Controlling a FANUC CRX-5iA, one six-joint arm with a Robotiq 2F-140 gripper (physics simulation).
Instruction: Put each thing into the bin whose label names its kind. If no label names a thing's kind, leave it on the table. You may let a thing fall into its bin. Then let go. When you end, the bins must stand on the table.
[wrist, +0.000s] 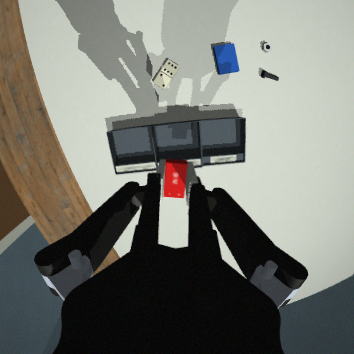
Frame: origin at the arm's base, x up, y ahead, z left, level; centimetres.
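Where they show: gripper, fingertip midpoint: (175, 169).
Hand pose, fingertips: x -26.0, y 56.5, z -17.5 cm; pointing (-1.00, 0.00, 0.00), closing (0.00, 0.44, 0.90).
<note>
Things, the pixels of their centre, and the offset from my fingertips. "*": a spot on its surface instead. Level surfaces: height alone.
- red box at the middle of its body: (174, 178) dy +0.9, dx +0.9, dz -0.4 cm
- left bin at a spot on its surface: (136, 168) * dy +0.0, dx -9.1, dz -8.1 cm
- right bin at a spot on its surface: (223, 159) * dy +4.3, dx -9.1, dz +8.0 cm
- white domino at the middle of its body: (165, 74) dy -13.9, dx -11.6, dz +3.5 cm
- blue box at the middle of its body: (225, 58) dy -13.0, dx -11.5, dz +14.8 cm
- nut at the middle of its body: (266, 47) dy -13.1, dx -11.5, dz +23.4 cm
- black screw at the middle of its body: (269, 75) dy -7.6, dx -11.4, dz +22.3 cm
- pale round table top at its surface level: dx -12.0 cm
My gripper (175, 169) is shut on a red box (175, 178) with small pale lettering, and holds it up near the front edge of the bins. A dark tray of three bins (199, 141) stands on the table; its left, middle and right bins show no things inside. Pale labels lie along the front, at the left bin (136, 168) and the right bin (223, 159); the middle one is mostly hidden, and the writing is too small to read. Behind the bins lie a white domino (165, 73), a blue box (226, 58), a nut (266, 47) and a black screw (269, 74).
The pale round table top (300, 150) has a wooden rim (37, 135) at the left. Dark floor shows at the lower corners. Shadows of the arm and gripper fall across the table behind the bins and over the domino.
</note>
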